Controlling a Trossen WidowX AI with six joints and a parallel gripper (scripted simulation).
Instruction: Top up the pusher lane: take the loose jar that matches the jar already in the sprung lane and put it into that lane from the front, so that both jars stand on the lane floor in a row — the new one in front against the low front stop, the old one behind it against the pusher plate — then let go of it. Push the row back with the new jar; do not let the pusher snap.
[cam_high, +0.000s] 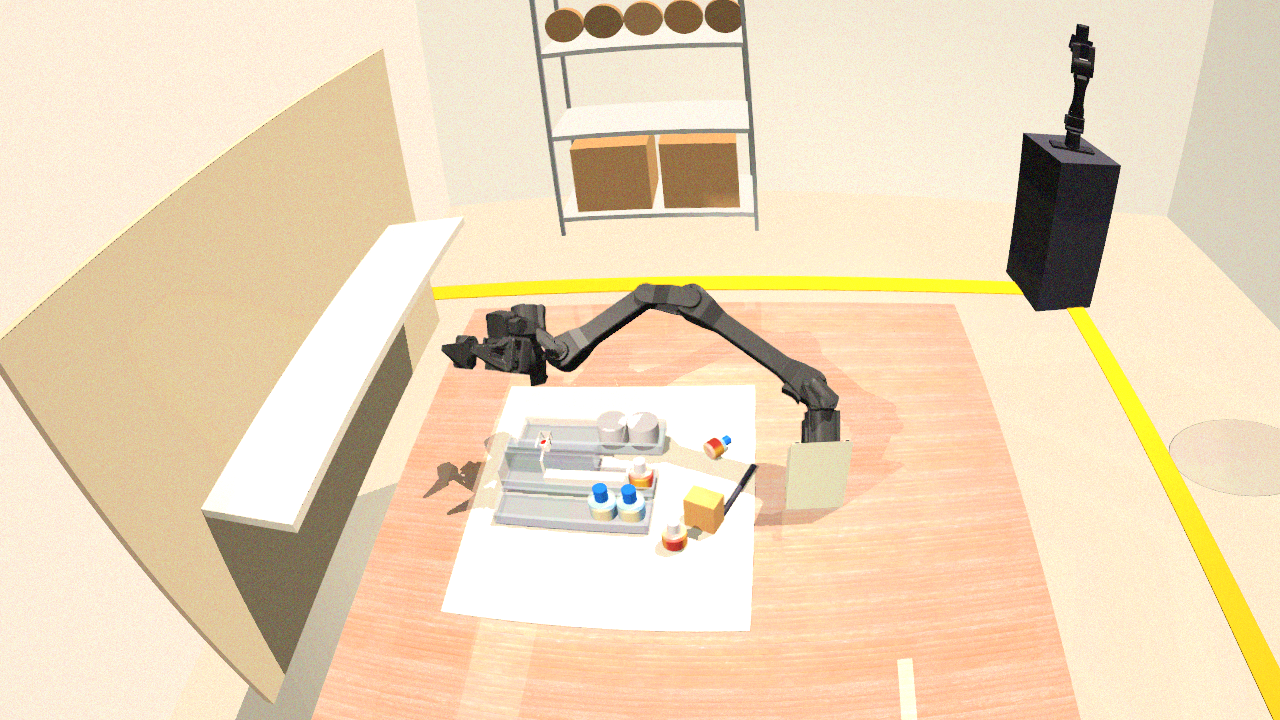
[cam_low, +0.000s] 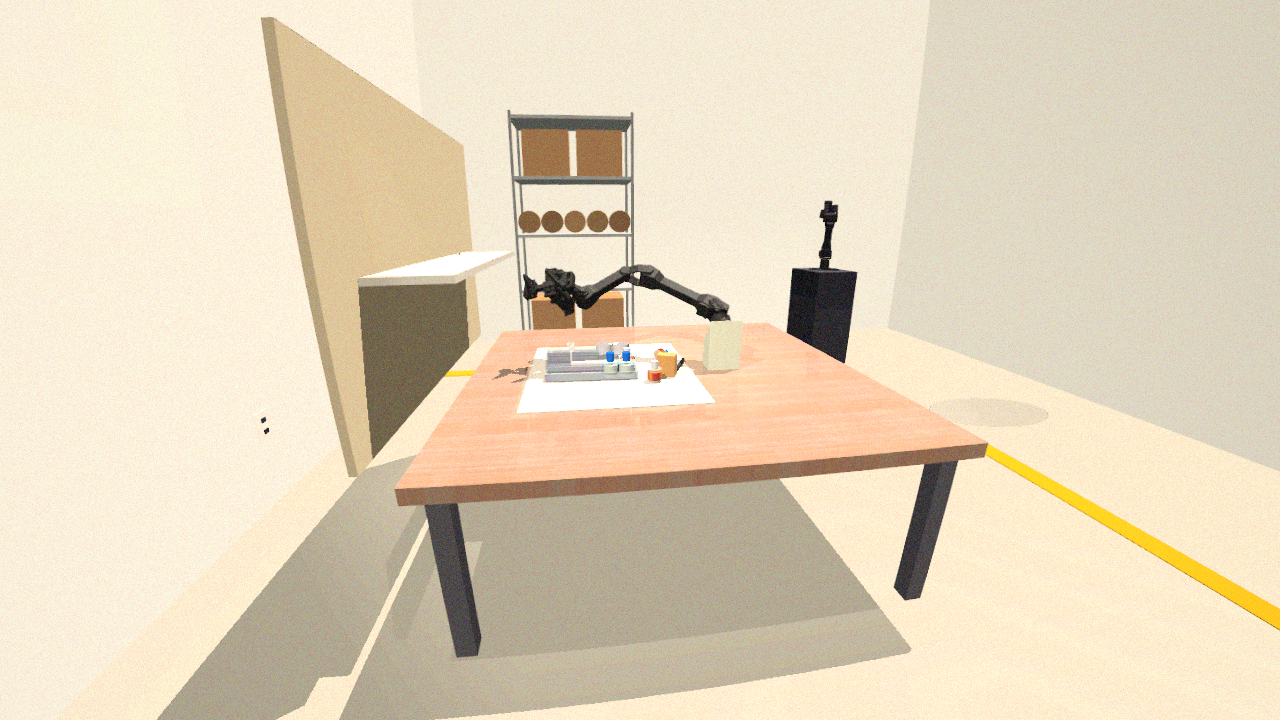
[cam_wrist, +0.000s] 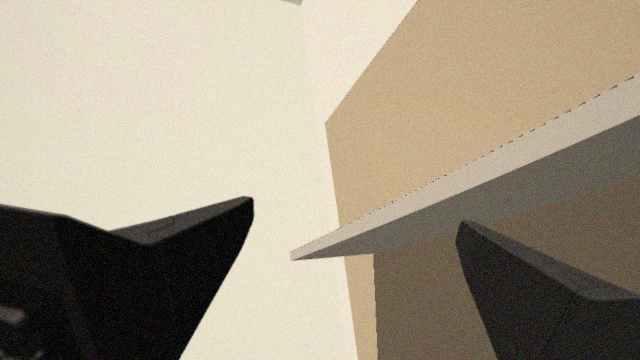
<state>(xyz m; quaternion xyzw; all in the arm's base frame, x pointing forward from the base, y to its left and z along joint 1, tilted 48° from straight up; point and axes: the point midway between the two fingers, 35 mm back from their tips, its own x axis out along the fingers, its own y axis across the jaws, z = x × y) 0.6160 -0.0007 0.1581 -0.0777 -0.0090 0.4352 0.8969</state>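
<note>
Right now my gripper tip is 400 mm past the orange box, 300 mm above it and 140 mm to the right of it. The rest, counted from my gripper tip: blue-lidded jar 440 mm behind, 310 mm below, 40 mm to the right; black rod 470 mm behind, 330 mm below, 70 mm to the left; lane rack 310 mm below, 140 mm behind, 10 mm to the right.
</note>
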